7 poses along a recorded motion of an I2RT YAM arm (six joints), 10 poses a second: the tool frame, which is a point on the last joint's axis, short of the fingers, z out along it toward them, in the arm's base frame.
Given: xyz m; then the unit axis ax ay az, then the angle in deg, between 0 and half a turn.
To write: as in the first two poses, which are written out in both.
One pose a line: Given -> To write
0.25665, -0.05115, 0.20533, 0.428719, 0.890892, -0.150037, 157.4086 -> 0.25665, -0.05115, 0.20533, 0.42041, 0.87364, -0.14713, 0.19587
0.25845, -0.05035, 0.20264, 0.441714, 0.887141, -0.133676, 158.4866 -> 0.25845, -0.05035, 0.20264, 0.43395, 0.87155, -0.13133, 0.18664
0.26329, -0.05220, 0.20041, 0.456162, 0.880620, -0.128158, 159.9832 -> 0.26329, -0.05220, 0.20041, 0.44922, 0.86722, -0.12621, 0.17379
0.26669, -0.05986, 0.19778, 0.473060, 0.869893, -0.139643, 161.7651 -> 0.26669, -0.05986, 0.19778, 0.46708, 0.85890, -0.13788, 0.15846
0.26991, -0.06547, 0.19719, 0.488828, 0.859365, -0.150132, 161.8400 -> 0.26991, -0.06547, 0.19719, 0.48270, 0.84860, -0.14825, 0.15781
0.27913, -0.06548, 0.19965, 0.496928, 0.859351, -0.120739, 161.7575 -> 0.27913, -0.06548, 0.19965, 0.49064, 0.84848, -0.11921, 0.15852
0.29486, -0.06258, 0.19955, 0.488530, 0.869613, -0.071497, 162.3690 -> 0.29486, -0.06258, 0.19955, 0.48276, 0.85934, -0.07065, 0.15325
